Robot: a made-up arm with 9 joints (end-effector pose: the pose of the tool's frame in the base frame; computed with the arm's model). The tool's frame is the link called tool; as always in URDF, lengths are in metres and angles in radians. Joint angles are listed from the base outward.
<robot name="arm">
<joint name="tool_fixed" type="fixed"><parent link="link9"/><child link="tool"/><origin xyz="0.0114 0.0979 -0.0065" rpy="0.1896 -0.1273 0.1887"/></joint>
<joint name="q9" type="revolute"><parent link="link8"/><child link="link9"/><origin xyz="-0.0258 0.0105 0.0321" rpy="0 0 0"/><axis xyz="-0.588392 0.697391 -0.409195"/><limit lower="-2.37" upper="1.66" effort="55" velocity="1.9"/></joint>
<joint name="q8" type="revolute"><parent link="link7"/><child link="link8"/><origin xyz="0.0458 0.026 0.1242" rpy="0 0 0"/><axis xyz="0.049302 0.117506 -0.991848"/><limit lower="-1.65" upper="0.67" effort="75" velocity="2.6"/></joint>
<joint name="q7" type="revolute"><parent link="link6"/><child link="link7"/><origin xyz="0.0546 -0.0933 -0.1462" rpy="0 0 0"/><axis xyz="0 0 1"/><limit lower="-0.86" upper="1.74" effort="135" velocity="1.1"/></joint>
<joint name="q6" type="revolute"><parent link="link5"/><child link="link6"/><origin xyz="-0.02 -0.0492 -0.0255" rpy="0 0 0"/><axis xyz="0.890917 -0.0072 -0.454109"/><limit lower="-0.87" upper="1.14" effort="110" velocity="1.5"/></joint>
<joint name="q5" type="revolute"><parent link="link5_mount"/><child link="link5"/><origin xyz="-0.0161 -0.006 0.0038" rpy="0 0 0"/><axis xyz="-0.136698 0.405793 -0.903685"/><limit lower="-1.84" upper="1.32" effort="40" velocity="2"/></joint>
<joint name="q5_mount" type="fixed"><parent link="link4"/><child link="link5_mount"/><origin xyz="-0.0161 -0.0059 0.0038" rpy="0 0 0"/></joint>
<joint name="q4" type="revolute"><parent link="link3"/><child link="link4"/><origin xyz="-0.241 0.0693 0.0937" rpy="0 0 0"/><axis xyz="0.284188 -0.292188 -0.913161"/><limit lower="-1.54" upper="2.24" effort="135" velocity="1.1"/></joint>
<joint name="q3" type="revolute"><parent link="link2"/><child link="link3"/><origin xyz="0.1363 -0.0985 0.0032" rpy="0 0 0"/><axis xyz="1 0 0"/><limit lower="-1.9" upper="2.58" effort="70" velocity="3.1"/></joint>
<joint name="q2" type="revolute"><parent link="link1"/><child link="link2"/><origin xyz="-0.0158 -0.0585 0.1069" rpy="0 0 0"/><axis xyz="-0.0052 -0.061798 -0.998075"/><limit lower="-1.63" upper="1.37" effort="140" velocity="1.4"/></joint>
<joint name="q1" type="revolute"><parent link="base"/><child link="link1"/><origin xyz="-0.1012 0.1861 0.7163" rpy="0 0 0"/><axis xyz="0.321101 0.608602 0.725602"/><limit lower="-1.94" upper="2.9" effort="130" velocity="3"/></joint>
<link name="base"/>
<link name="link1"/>
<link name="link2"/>
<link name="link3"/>
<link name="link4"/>
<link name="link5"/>
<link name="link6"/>
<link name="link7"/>
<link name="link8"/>
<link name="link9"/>
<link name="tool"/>
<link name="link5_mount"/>
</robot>
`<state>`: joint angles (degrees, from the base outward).
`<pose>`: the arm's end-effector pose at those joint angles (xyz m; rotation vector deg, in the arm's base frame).
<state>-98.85 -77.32 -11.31 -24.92 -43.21 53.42 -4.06 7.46 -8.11</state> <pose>-0.2379 0.3496 0.7723 -3.47 5.43 25.98</pose>
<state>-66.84 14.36 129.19 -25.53 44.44 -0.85 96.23 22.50 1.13</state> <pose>-0.4104 0.2359 0.5167 32.59 -98.37 79.59</pose>
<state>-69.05 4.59 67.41 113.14 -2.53 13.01 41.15 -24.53 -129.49</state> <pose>-0.3196 0.4517 0.7318 54.35 129.00 -8.34</pose>
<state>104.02 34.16 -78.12 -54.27 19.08 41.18 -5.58 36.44 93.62</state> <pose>0.0655 0.0836 0.6931 -126.61 45.72 -27.20</pose>
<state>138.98 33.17 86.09 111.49 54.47 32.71 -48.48 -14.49 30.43</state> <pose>0.2034 0.1875 0.7723 84.42 -24.54 101.67</pose>
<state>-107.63 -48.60 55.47 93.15 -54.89 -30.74 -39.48 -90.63 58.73</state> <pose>-0.3756 0.2203 0.7119 -51.42 -42.18 -67.25</pose>
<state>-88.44 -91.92 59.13 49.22 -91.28 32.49 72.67 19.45 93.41</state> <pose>-0.2389 0.2357 0.8510 -32.81 -38.75 44.57</pose>
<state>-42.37 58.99 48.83 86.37 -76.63 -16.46 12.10 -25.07 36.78</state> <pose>-0.3207 0.2634 0.8058 -24.14 -60.73 -99.98</pose>
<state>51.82 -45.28 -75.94 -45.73 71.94 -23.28 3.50 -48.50 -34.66</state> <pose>-0.0745 -0.0281 0.8604 -61.69 29.99 113.44</pose>
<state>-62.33 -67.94 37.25 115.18 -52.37 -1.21 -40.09 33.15 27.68</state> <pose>-0.2866 -0.0294 0.9514 72.04 -31.42 -97.26</pose>
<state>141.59 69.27 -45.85 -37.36 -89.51 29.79 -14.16 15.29 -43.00</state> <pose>-0.0456 0.3011 0.8120 81.13 132.68 52.57</pose>
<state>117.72 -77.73 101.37 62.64 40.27 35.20 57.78 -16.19 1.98</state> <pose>0.1804 0.4083 0.5142 -22.64 -175.64 -4.92</pose>
